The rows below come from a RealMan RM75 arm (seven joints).
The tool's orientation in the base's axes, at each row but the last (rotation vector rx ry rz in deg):
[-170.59, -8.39, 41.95]
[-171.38, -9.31, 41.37]
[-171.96, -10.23, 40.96]
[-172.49, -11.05, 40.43]
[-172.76, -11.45, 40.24]
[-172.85, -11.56, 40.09]
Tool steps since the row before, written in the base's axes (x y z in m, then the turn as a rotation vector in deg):
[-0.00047, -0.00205, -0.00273, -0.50, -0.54, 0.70]
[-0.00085, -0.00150, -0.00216, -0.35, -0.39, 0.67]
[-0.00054, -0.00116, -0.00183, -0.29, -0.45, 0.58]
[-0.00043, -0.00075, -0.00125, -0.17, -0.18, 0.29]
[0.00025, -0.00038, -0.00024, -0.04, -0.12, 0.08]
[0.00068, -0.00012, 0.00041, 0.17, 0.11, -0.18]
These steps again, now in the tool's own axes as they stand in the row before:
[0.00061, 0.00225, 0.00253, -0.82, 0.43, -0.41]
[0.00005, 0.00159, 0.00226, -0.66, 0.30, -0.45]
[0.00019, 0.00124, 0.00185, -0.57, 0.37, -0.40]
[0.00007, 0.00078, 0.00130, -0.30, 0.14, -0.19]
[0.00028, 0.00042, 0.00010, -0.09, 0.11, -0.06]
[0.00041, 0.00017, -0.00067, 0.24, -0.08, 0.09]

